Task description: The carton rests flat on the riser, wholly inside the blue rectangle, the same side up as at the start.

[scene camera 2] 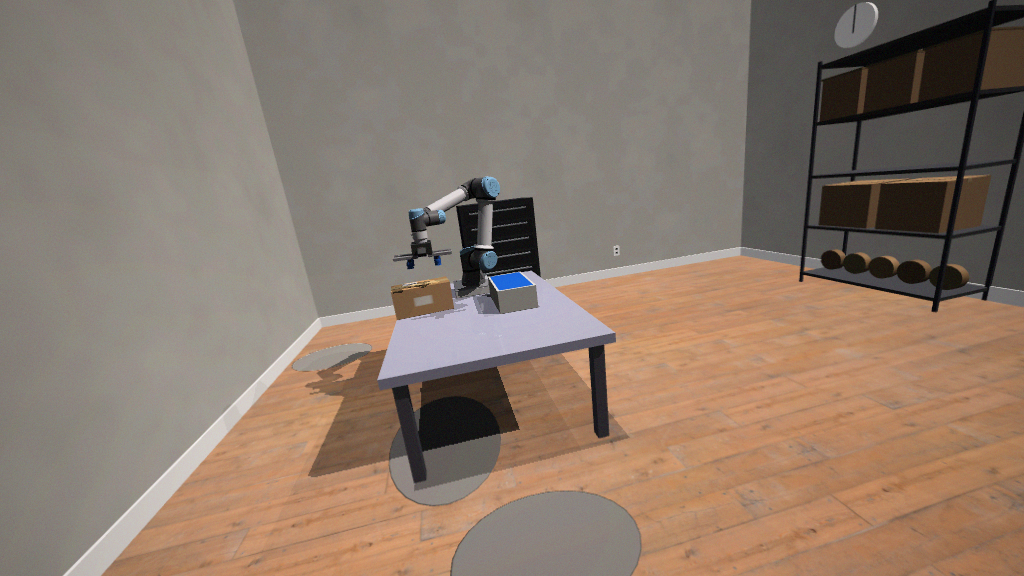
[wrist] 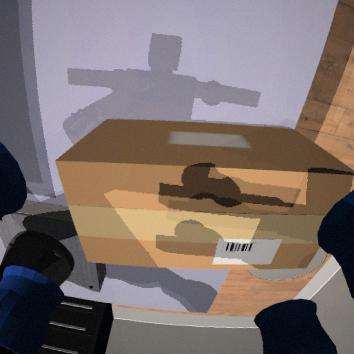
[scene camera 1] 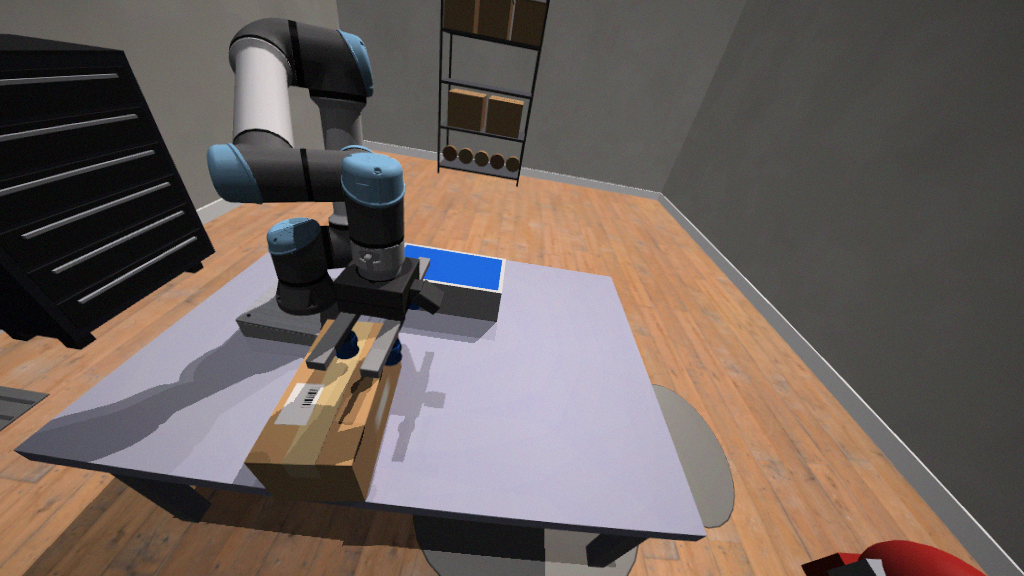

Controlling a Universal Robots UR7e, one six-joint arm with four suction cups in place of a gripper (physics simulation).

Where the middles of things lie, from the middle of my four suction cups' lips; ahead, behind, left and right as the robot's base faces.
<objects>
Right now the brown carton point(scene camera 1: 321, 443) is 80 mm behind my suction cup, 50 mm to the right of it and 200 mm below it. Round my suction cup: riser with blue rectangle point(scene camera 1: 473, 283) 40 mm ahead, 440 mm to the left, 220 mm below.
</objects>
